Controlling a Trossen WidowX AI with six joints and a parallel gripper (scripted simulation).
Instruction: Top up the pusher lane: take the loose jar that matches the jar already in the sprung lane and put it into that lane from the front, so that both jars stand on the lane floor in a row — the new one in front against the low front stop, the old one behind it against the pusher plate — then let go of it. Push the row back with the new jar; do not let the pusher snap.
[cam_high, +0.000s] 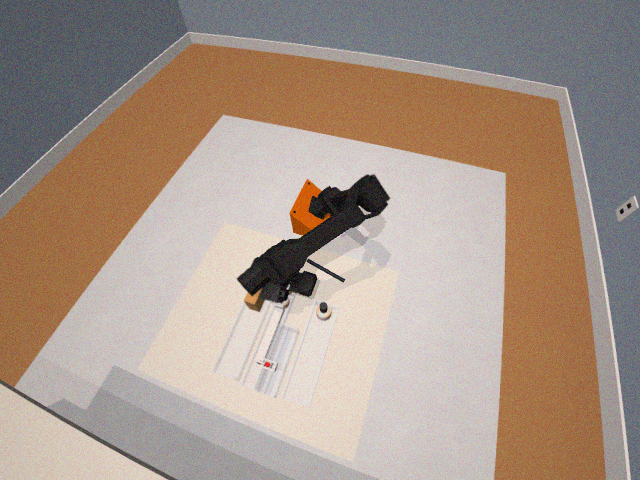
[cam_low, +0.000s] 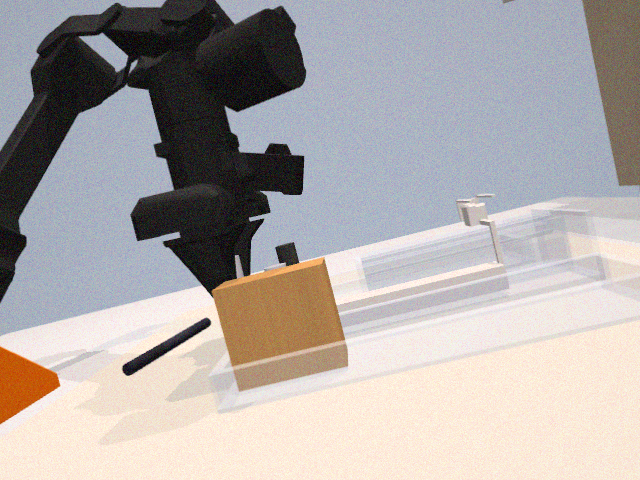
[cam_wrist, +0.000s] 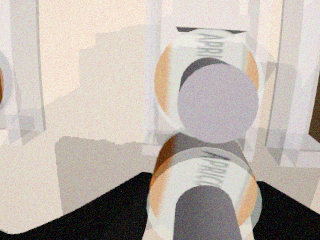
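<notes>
Now: gripper tip 8 cm to the left of the brown box and 4 cm short of it. Also, from my gripper tip: sprung lane (18 cm ahead, 2 cm below, 1 cm to the left); then black rod (10 cm to the left, 10 cm behind, 4 cm below); then pusher plate (15 cm ahead, 2 cm to the left, 1 cm above).
</notes>
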